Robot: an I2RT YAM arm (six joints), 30 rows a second.
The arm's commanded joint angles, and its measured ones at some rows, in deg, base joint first. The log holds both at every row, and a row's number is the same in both.
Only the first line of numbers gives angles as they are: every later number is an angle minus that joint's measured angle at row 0.
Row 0, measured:
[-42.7, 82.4, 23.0, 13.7, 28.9, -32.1]
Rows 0 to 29, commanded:
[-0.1, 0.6, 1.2, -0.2, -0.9, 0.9]
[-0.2, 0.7, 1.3, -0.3, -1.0, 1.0]
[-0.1, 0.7, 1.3, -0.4, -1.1, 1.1]
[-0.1, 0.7, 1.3, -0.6, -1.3, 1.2]
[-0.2, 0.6, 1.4, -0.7, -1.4, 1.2]
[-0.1, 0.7, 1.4, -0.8, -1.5, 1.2]
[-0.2, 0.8, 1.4, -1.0, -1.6, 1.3]
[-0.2, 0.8, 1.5, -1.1, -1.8, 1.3]
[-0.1, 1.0, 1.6, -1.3, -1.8, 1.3]
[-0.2, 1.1, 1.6, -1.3, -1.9, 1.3]
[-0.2, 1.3, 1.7, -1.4, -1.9, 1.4]
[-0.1, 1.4, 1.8, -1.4, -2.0, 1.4]
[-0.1, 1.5, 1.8, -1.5, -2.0, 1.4]
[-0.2, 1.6, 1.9, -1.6, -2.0, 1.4]
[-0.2, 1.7, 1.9, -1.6, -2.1, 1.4]
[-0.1, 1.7, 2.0, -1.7, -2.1, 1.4]
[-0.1, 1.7, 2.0, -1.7, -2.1, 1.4]
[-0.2, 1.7, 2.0, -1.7, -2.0, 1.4]
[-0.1, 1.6, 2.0, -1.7, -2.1, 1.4]
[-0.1, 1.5, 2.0, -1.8, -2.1, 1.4]
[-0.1, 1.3, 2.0, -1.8, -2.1, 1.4]
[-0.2, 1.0, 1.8, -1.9, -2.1, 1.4]
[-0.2, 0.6, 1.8, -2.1, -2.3, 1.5]
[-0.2, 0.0, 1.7, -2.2, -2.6, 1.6]
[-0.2, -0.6, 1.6, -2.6, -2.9, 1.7]
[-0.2, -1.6, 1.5, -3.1, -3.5, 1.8]
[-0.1, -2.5, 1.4, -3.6, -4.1, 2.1]
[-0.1, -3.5, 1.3, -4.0, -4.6, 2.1]
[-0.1, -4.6, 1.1, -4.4, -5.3, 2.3]
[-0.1, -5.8, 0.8, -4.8, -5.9, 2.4]
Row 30, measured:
[0.0, -2.8, 1.0, -4.1, -3.5, 1.0]
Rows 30 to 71, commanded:
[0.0, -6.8, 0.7, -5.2, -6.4, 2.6]
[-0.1, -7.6, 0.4, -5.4, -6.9, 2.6]
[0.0, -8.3, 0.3, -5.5, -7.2, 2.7]
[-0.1, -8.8, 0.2, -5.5, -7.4, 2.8]
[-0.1, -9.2, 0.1, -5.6, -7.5, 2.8]
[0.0, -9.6, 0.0, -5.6, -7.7, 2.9]
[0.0, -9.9, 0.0, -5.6, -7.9, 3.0]
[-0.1, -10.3, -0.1, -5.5, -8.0, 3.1]
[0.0, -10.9, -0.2, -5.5, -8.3, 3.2]
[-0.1, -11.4, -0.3, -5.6, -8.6, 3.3]
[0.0, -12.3, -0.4, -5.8, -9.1, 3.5]
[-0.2, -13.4, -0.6, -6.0, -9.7, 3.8]
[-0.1, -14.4, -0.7, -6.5, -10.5, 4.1]
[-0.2, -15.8, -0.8, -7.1, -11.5, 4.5]
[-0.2, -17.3, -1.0, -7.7, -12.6, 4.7]
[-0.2, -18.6, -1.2, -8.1, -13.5, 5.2]
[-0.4, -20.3, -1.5, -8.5, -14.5, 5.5]
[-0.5, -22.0, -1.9, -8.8, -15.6, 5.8]
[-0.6, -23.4, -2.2, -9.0, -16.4, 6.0]
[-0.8, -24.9, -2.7, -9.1, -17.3, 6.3]
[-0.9, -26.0, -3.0, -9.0, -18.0, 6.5]
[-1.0, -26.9, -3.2, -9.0, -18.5, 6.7]
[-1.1, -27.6, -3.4, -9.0, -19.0, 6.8]
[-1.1, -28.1, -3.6, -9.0, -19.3, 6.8]
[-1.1, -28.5, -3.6, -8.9, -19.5, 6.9]
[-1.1, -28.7, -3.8, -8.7, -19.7, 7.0]
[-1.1, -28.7, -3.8, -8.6, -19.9, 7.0]
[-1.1, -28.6, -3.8, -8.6, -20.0, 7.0]
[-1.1, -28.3, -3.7, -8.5, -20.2, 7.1]
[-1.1, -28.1, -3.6, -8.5, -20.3, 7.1]
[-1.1, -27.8, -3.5, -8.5, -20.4, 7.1]
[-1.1, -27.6, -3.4, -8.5, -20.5, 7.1]
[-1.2, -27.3, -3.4, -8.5, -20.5, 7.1]
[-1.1, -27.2, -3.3, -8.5, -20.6, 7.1]
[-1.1, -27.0, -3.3, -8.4, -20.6, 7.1]
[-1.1, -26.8, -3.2, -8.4, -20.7, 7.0]
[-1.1, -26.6, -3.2, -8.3, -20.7, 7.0]
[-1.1, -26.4, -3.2, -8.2, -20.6, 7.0]
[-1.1, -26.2, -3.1, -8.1, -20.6, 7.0]
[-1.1, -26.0, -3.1, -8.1, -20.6, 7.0]
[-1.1, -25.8, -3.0, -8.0, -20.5, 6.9]
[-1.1, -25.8, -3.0, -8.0, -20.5, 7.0]
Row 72, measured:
[-0.9, -26.1, -3.1, -8.6, -19.8, 6.2]
